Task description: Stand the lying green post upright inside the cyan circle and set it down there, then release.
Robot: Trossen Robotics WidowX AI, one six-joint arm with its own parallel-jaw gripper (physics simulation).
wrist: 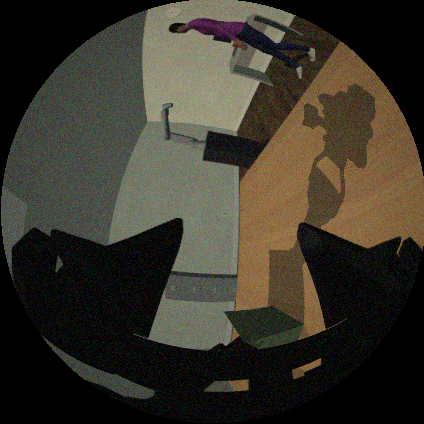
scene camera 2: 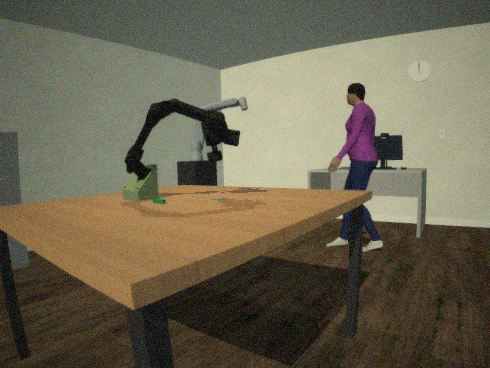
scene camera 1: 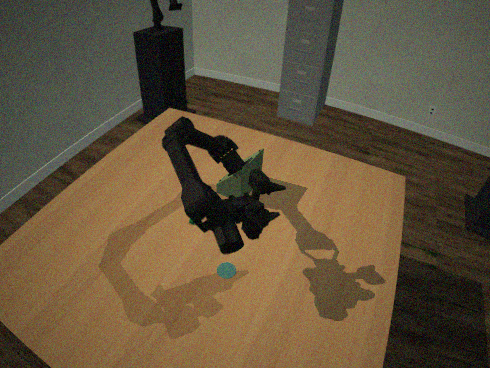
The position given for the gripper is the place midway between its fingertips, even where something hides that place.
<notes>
In view: the gripper [scene camera 1: 282, 200].
The gripper is seen too in the wrist view [wrist: 243, 227].
</notes>
